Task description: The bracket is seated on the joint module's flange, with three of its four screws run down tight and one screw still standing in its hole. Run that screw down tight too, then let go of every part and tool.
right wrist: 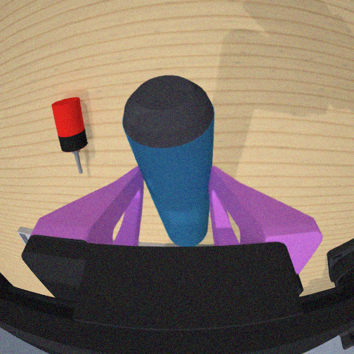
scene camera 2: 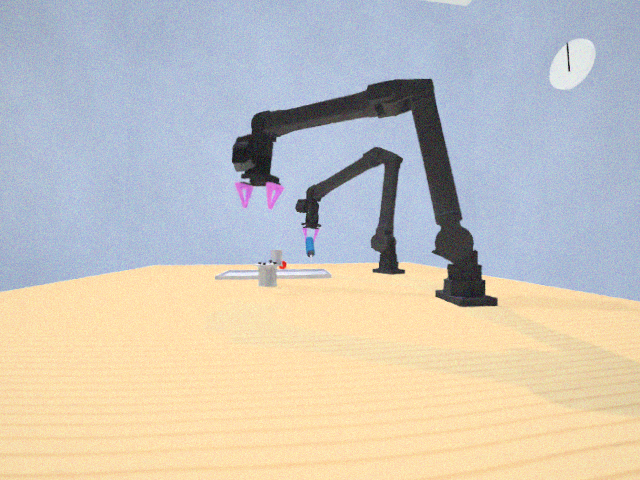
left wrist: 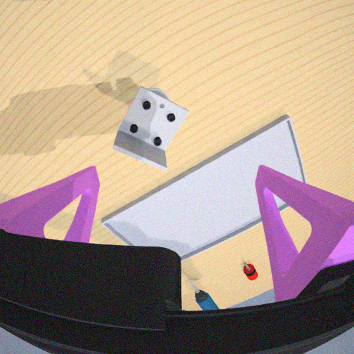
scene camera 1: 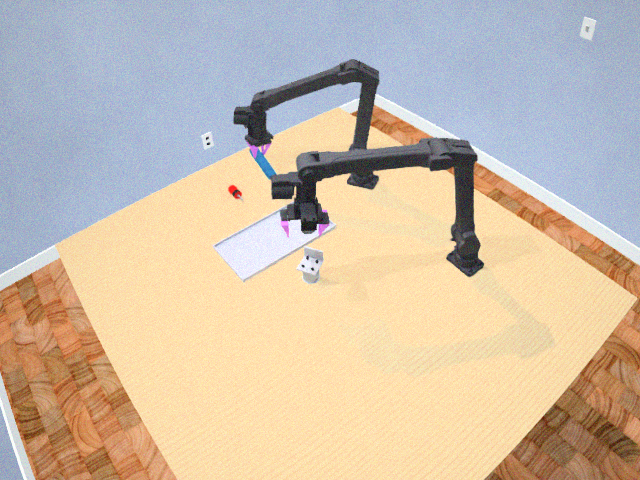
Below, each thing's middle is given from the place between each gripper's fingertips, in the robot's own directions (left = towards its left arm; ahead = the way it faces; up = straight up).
The grey bracket [left wrist: 152,122] is 30 mm behind my left hand, 20 mm to the right of it and 160 mm below it. From my left hand the other things lie so: red screwdriver [right wrist: 69,124] (30 mm behind, 570 mm to the right, 220 mm below); shallow grey tray [scene camera 1: 252,249] (30 mm behind, 270 mm to the right, 240 mm below); blue screwdriver [right wrist: 168,120] (170 mm behind, 540 mm to the right, 130 mm below).
I see the blue screwdriver 50 mm to the left of my right hand and 30 mm below it. From my right hand the other things lie so: grey bracket: 570 mm to the left, 140 mm ahead, 50 mm below; red screwdriver: 140 mm ahead, 110 mm below, 30 mm to the left; shallow grey tray: 330 mm to the left, 140 mm ahead, 130 mm below.
